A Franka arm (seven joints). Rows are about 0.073 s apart.
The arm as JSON. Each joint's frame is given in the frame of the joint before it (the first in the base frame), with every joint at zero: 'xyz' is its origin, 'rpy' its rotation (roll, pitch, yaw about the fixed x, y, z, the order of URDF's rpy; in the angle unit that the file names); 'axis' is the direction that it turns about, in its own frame. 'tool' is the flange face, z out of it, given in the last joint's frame.
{
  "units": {
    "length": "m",
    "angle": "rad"
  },
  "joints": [
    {
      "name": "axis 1",
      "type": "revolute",
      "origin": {
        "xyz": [
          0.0,
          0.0,
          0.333
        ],
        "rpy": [
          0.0,
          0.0,
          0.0
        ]
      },
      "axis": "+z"
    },
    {
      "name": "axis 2",
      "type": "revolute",
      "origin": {
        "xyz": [
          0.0,
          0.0,
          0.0
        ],
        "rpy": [
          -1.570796,
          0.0,
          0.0
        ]
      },
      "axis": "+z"
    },
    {
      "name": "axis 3",
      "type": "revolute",
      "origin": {
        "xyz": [
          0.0,
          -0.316,
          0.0
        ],
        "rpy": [
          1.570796,
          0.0,
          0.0
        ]
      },
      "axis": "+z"
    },
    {
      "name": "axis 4",
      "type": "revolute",
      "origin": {
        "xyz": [
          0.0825,
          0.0,
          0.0
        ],
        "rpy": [
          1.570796,
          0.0,
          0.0
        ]
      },
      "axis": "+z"
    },
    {
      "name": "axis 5",
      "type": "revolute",
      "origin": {
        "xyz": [
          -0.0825,
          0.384,
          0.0
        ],
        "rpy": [
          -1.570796,
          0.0,
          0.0
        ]
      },
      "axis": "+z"
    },
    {
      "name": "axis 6",
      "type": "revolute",
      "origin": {
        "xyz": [
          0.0,
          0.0,
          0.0
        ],
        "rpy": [
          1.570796,
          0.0,
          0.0
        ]
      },
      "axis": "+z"
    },
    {
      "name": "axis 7",
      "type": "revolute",
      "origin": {
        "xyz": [
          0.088,
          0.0,
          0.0
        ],
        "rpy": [
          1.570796,
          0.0,
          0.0
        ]
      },
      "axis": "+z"
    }
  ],
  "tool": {
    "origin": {
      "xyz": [
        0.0,
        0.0,
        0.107
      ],
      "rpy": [
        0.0,
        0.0,
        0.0
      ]
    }
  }
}
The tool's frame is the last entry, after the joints.
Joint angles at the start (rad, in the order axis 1, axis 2, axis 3, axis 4, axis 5, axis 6, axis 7):
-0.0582 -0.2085 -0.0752 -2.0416 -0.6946 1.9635 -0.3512
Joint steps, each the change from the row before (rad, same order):
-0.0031 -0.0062 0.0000 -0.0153 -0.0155 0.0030 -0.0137
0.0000 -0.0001 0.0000 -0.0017 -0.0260 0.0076 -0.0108
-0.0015 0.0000 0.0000 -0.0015 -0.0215 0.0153 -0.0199
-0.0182 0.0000 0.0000 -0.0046 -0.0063 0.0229 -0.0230
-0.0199 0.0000 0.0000 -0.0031 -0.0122 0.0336 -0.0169
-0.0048 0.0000 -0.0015 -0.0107 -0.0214 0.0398 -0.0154
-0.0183 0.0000 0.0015 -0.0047 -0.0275 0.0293 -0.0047
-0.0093 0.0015 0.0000 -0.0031 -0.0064 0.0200 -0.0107
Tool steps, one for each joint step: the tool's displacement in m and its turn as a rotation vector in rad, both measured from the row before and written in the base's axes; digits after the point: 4 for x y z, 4 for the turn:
-0.0029 -0.0017 -0.0036 -0.0144 0.0168 0.0139
0.0007 -0.0007 0.0008 -0.0252 0.0056 0.0202
0.0012 -0.0007 0.0012 -0.0214 0.0051 0.0294
-0.0004 -0.0077 -0.0004 -0.0065 0.0028 0.0159
0.0003 -0.0080 0.0013 -0.0111 -0.0094 0.0183
0.0018 -0.0008 -0.0017 -0.0177 -0.0055 0.0380
-0.0001 -0.0069 0.0007 -0.0239 -0.0087 0.0147
0.0005 -0.0032 -0.0007 -0.0058 -0.0015 0.0141

